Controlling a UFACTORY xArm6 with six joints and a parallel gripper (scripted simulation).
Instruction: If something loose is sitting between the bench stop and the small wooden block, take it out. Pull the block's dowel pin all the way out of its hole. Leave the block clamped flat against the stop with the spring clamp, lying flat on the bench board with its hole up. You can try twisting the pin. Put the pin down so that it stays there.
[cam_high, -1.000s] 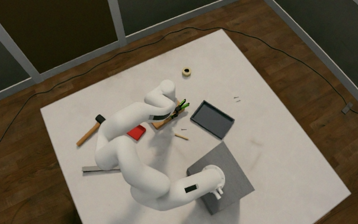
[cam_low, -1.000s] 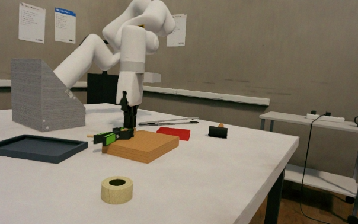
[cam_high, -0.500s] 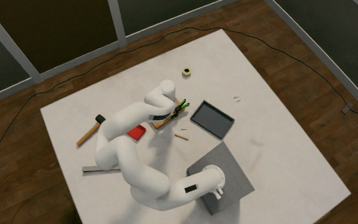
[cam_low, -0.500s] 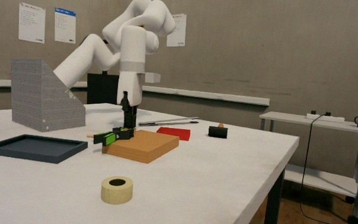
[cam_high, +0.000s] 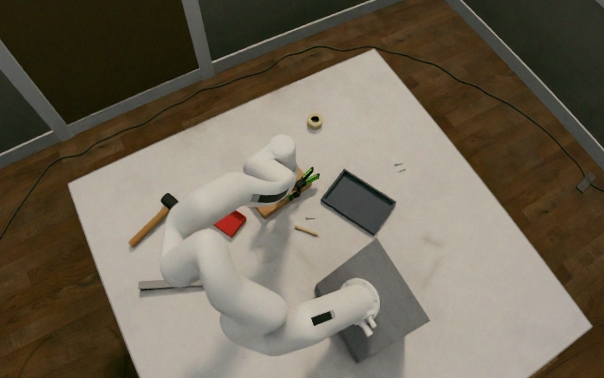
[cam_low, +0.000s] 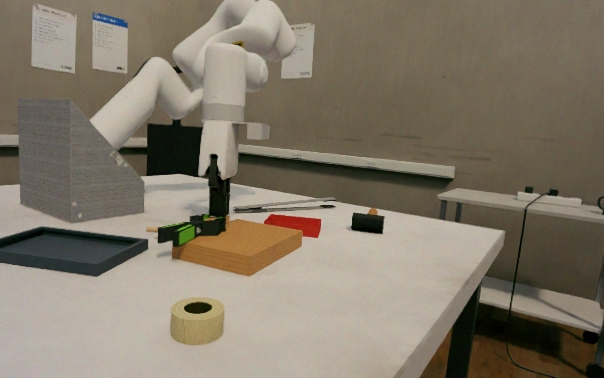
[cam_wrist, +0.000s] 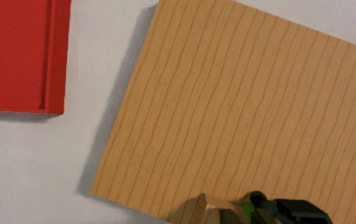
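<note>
The dowel pin is 2 cm below my hand. Round my hand: loose dowel: 13 cm behind, 7 cm below, 1 cm to the right; small wooden block: 4 cm below; red tray: 20 cm to the left, 7 cm below, 4 cm ahead.
</note>
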